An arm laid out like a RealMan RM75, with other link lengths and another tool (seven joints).
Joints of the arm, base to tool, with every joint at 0 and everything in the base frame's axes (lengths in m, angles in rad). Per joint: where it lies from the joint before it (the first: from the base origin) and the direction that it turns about. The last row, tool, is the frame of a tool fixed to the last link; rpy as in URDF.
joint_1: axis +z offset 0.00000 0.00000 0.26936
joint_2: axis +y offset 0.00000 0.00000 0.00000
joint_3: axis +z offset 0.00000 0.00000 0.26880
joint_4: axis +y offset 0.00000 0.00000 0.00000
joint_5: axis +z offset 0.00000 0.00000 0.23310
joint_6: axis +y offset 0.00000 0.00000 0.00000
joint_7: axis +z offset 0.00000 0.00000 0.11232
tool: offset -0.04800 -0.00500 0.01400 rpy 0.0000 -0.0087 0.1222
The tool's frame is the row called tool.
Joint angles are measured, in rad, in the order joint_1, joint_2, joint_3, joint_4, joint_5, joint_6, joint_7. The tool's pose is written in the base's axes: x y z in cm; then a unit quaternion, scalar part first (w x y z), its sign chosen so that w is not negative. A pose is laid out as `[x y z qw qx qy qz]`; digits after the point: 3 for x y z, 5 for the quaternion.
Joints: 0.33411, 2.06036, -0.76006, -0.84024, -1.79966, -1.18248, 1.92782
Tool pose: [34.032 37.881 13.503 0.29246 -0.73489 0.53056 0.30481]
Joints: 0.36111, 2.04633, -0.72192, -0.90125, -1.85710, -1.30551, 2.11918
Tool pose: [32.717 38.526 14.947 0.23686 -0.72367 0.56488 0.31797]
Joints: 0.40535, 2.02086, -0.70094, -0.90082, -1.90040, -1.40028, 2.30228
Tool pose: [31.918 39.493 15.340 0.17617 -0.70172 0.61250 0.31844]
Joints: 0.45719, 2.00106, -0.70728, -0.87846, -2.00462, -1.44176, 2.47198
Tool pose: [31.718 40.655 14.288 0.13668 -0.67706 0.66830 0.27619]
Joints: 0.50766, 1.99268, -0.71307, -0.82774, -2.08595, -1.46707, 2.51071
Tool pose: [31.263 41.464 12.593 0.11186 -0.67908 0.68658 0.23441]
